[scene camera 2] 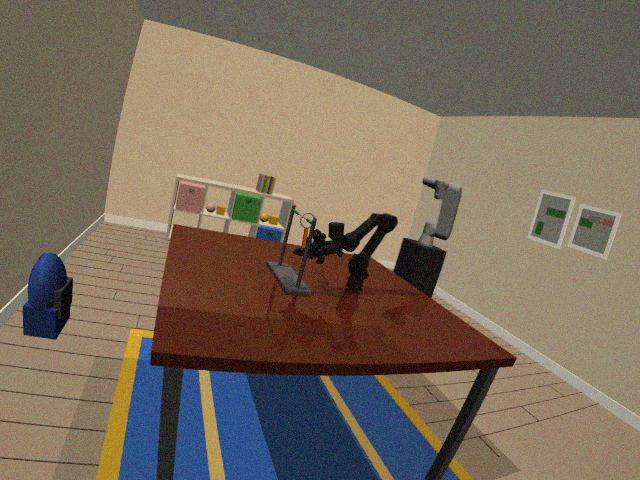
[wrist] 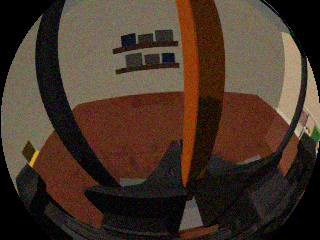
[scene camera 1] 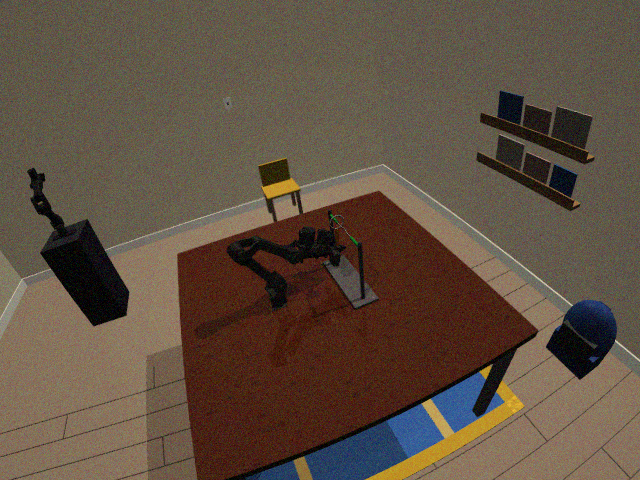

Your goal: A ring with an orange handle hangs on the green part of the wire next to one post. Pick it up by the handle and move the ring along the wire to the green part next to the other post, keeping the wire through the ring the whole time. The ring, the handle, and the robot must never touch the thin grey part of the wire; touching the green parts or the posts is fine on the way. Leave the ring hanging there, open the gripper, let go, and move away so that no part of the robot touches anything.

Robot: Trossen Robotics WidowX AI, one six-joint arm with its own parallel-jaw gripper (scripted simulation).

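Note:
Grey base, my gripper: both in the pictures.

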